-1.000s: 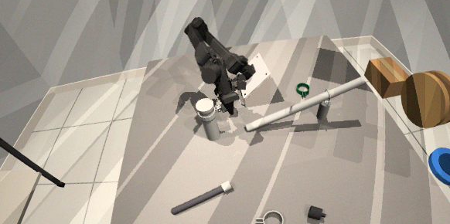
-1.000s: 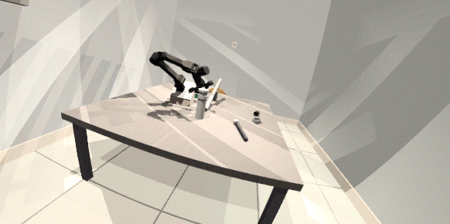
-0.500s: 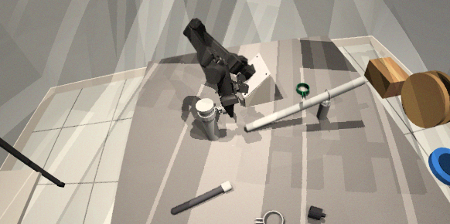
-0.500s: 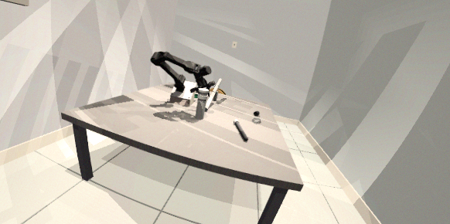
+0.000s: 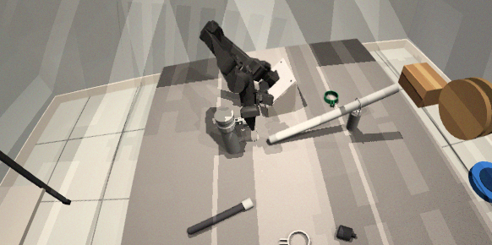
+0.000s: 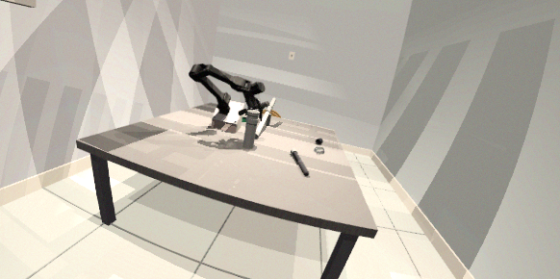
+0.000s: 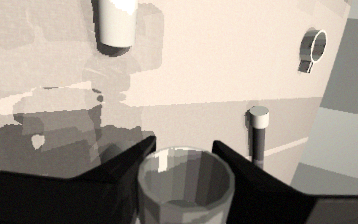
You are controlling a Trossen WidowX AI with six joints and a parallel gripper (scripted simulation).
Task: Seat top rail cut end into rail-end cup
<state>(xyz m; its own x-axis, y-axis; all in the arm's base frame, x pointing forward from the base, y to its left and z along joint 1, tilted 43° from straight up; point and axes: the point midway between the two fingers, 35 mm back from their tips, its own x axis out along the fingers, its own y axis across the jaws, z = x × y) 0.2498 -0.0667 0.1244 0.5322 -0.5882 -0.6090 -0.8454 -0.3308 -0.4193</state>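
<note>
Now: the rail-end cup 30 mm above my gripper tip, 20 mm to the right of it and 20 mm behind it. The rest, counted from my gripper tip: black block 410 mm ahead, 230 mm to the left, 110 mm below; then short post 420 mm to the left, 20 mm below, 10 mm behind.
</note>
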